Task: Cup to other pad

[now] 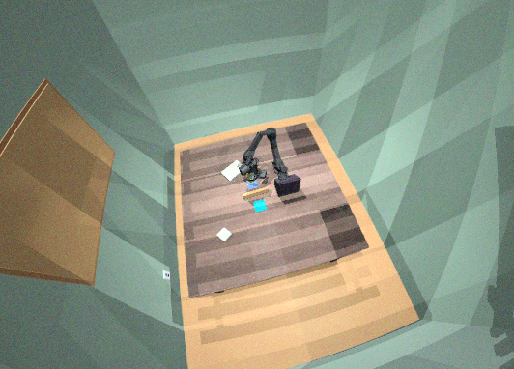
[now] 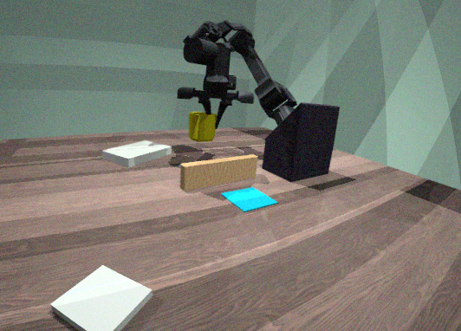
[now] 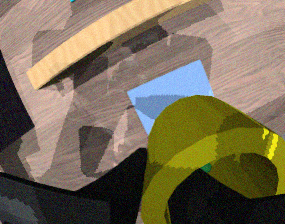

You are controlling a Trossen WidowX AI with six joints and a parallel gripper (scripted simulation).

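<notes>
My gripper tip is 2 cm short of the yellow cup and 2 cm to the left of it. The rest, counted from my gripper tip: blue pad: 2 cm ahead, 2 cm to the right, 12 cm below; then wooden bar: 2 cm ahead, 8 cm to the left, 10 cm below; then cyan pad: 1 cm ahead, 19 cm to the left, 12 cm below.
</notes>
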